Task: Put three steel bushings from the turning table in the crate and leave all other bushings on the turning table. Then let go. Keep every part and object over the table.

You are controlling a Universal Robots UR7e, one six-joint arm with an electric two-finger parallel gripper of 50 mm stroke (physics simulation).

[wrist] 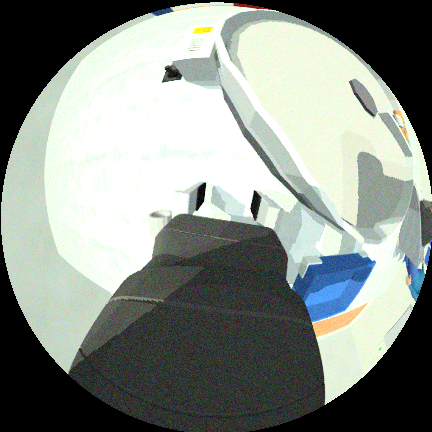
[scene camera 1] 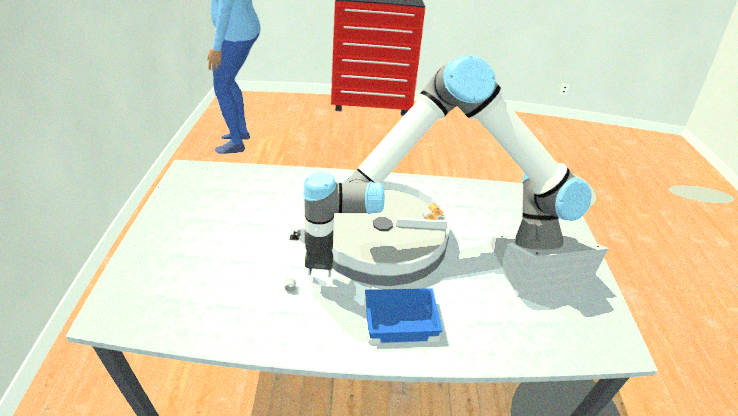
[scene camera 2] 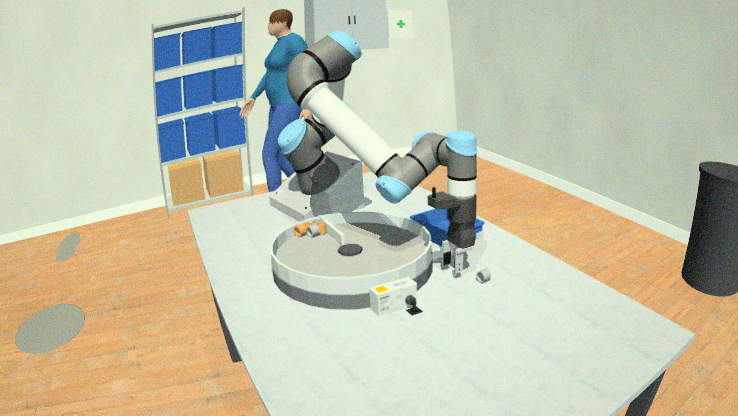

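Seen in the pictures: gripper, fingertip midpoint: [wrist: 228,195] [scene camera 1: 320,273] [scene camera 2: 452,267]; arm's base at its link origin: [scene camera 1: 539,243] [scene camera 2: 320,179].
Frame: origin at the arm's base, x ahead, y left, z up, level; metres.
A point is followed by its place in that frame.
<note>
My gripper [scene camera 1: 320,272] @(x 0.667, y -0.021, z -0.084 m) [scene camera 2: 451,268] @(x 0.667, y -0.021, z -0.084 m) [wrist: 228,195] @(x 0.667, y -0.021, z -0.084 m) is open and empty, pointing down low over the table between the turning table [scene camera 1: 397,268] @(x 0.452, y 0.020, z -0.038 m) [scene camera 2: 330,283] @(x 0.603, y -0.342, z -0.036 m) and a loose bushing. This grey steel-coloured bushing [scene camera 1: 290,284] @(x 0.752, y 0.025, z -0.074 m) [scene camera 2: 483,275] @(x 0.764, y 0.000, z -0.080 m) [wrist: 160,220] @(x 0.746, y 0.004, z -0.075 m) lies on its side on the table top, outside the span of the fingers. On the turning table, a grey bushing [scene camera 2: 313,230] @(x 0.318, y -0.217, z -0.030 m) lies among orange bushings [scene camera 1: 435,210] [scene camera 2: 301,230] [wrist: 400,120] beside the divider bar. The blue crate [scene camera 1: 403,329] @(x 0.475, y 0.222, z -0.054 m) [scene camera 2: 434,222] @(x 0.380, y 0.179, z -0.096 m) [wrist: 330,295] @(x 0.426, y 0.205, z -0.100 m) shows no bushing in its visible inside; part of it is hidden in scene camera 2.
The pale divider bar [scene camera 1: 421,223] @(x 0.338, y -0.165, z -0.033 m) [scene camera 2: 333,229] @(x 0.360, y -0.177, z -0.025 m) runs from the dark hub [scene camera 1: 382,223] @(x 0.458, y -0.187, z -0.044 m) [scene camera 2: 349,250] @(x 0.467, y -0.198, z -0.044 m) towards the rim. A white box [scene camera 2: 392,297] @(x 0.705, y -0.246, z -0.064 m) [wrist: 197,55] @(x 0.687, y -0.182, z -0.047 m) stands against the turning table, with a small black device [scene camera 1: 294,236] @(x 0.736, y -0.204, z -0.097 m) [scene camera 2: 411,304] @(x 0.725, y -0.208, z -0.091 m) [wrist: 172,74] @(x 0.735, y -0.204, z -0.102 m) beside it.
</note>
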